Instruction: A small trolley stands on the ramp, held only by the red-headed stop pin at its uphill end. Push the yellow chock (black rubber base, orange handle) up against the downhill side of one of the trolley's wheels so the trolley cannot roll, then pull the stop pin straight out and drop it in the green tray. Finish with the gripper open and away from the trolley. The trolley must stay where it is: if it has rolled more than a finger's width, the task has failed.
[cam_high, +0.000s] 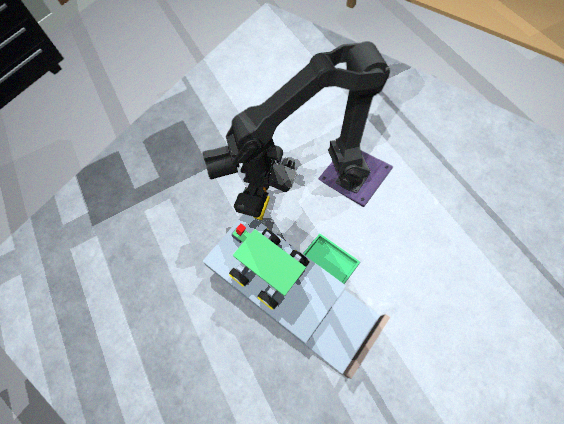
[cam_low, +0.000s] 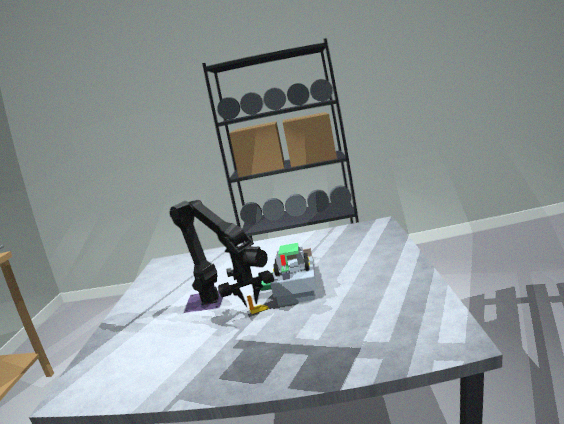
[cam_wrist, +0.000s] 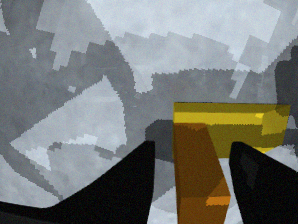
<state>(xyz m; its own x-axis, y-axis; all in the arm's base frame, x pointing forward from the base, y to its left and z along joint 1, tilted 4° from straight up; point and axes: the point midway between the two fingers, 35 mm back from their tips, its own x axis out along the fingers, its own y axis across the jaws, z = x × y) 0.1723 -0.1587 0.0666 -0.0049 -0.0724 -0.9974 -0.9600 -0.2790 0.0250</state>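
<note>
Now: gripper tip 230 mm to the right of the green tray, 50 mm short of it and 40 mm above it. Round my gripper tip: stop pin: 140 mm ahead, 100 mm above, 50 mm to the left; then grey ramp: 160 mm ahead, 150 mm to the left, 20 mm above; then yellow chock: 20 mm ahead, 10 mm to the left, 10 mm below.
</note>
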